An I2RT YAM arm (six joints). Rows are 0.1 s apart.
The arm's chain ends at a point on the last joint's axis. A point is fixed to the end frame.
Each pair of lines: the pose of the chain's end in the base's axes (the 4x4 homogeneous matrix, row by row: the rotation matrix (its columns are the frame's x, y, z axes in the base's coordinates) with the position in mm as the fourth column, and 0 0 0 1 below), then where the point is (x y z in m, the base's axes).
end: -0.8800, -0.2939, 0.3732, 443.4; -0.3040, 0.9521, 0.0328, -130.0; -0.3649, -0.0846, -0.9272, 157.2; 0, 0, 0, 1
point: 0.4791 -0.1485 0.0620
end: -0.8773, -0.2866, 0.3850, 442.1; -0.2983, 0.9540, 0.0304, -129.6; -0.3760, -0.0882, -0.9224, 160.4; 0, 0, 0, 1
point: 0.4788 -0.1483 0.0656
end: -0.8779, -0.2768, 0.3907, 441.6; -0.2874, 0.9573, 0.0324, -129.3; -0.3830, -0.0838, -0.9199, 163.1; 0, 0, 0, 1
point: 0.4787 -0.1478 0.0684
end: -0.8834, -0.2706, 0.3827, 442.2; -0.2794, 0.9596, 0.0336, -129.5; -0.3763, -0.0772, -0.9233, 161.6; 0, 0, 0, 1
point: 0.4783 -0.1478 0.0665
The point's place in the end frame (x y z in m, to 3 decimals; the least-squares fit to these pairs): 0.009 -0.020 0.101
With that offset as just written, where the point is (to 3 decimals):
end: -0.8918, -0.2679, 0.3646, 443.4; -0.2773, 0.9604, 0.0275, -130.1; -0.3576, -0.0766, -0.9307, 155.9; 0, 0, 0, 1
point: 0.478 -0.149 0.060
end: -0.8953, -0.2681, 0.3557, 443.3; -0.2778, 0.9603, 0.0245, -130.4; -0.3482, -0.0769, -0.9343, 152.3; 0, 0, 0, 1
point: 0.477 -0.150 0.056
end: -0.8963, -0.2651, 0.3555, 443.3; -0.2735, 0.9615, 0.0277, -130.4; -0.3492, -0.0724, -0.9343, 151.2; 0, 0, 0, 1
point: 0.476 -0.149 0.055
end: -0.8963, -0.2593, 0.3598, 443.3; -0.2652, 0.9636, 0.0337, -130.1; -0.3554, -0.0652, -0.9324, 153.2; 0, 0, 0, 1
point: 0.477 -0.148 0.057
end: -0.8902, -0.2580, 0.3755, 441.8; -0.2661, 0.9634, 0.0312, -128.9; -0.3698, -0.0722, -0.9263, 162.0; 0, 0, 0, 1
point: 0.477 -0.147 0.067
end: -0.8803, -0.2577, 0.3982, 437.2; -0.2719, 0.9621, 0.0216, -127.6; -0.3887, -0.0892, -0.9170, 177.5; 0, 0, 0, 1
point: 0.475 -0.147 0.083
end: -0.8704, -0.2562, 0.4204, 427.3; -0.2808, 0.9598, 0.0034, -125.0; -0.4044, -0.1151, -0.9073, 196.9; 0, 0, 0, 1
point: 0.467 -0.146 0.104
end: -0.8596, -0.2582, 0.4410, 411.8; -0.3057, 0.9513, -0.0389, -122.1; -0.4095, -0.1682, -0.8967, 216.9; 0, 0, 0, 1
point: 0.454 -0.148 0.126
